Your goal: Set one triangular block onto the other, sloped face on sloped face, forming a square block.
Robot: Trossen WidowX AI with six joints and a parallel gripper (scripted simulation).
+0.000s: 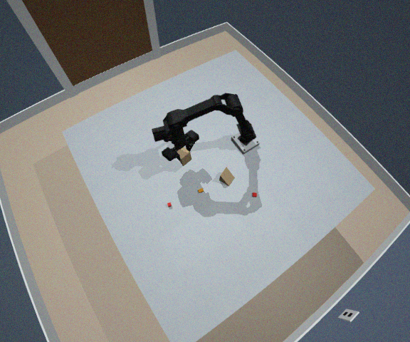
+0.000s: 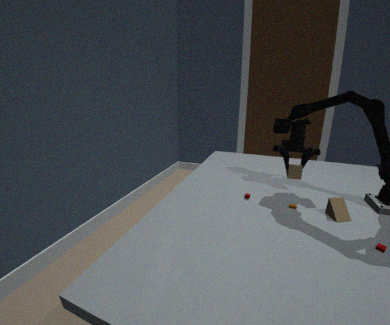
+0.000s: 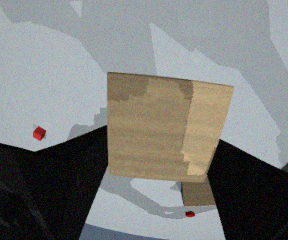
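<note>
Now: the small orange cube 40 mm ahead of my gripper tip, 170 mm to the left of it and 90 mm below it. From my gripper tip the other things lie so: tan triangular block (10 mm above).
</note>
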